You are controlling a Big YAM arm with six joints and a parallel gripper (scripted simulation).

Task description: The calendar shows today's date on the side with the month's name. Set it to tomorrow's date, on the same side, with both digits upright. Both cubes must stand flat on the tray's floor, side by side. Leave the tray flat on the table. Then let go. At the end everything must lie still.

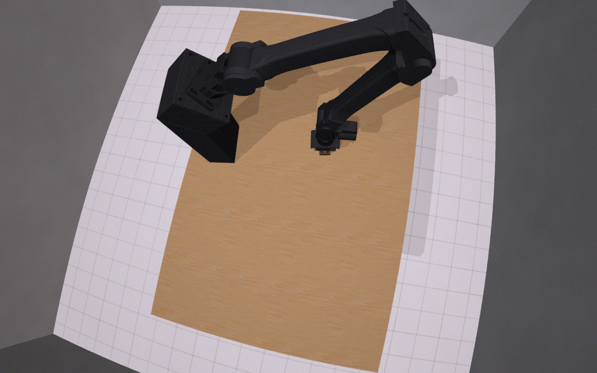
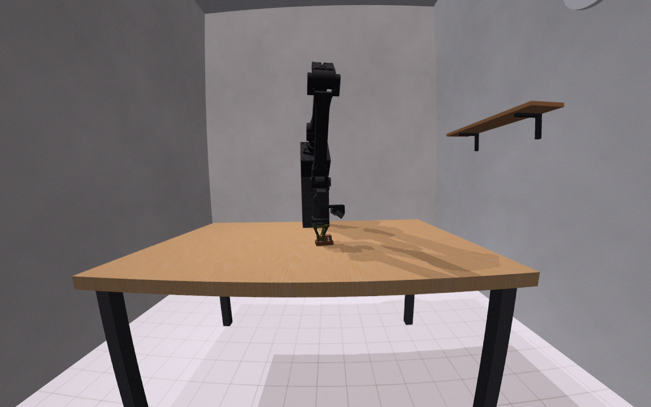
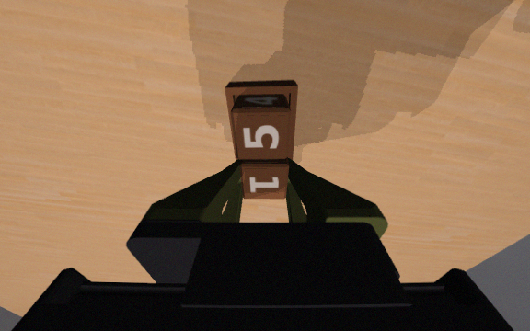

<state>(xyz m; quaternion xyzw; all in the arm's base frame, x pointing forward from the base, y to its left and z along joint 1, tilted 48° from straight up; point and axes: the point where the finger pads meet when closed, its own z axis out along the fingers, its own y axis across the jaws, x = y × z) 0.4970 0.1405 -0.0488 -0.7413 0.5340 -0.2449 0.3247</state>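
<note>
Right now the brown calendar tray is 20 mm below my hand, 10 mm to the left of it and 10 mm behind it. Round my hand: cube right at my hand.
</note>
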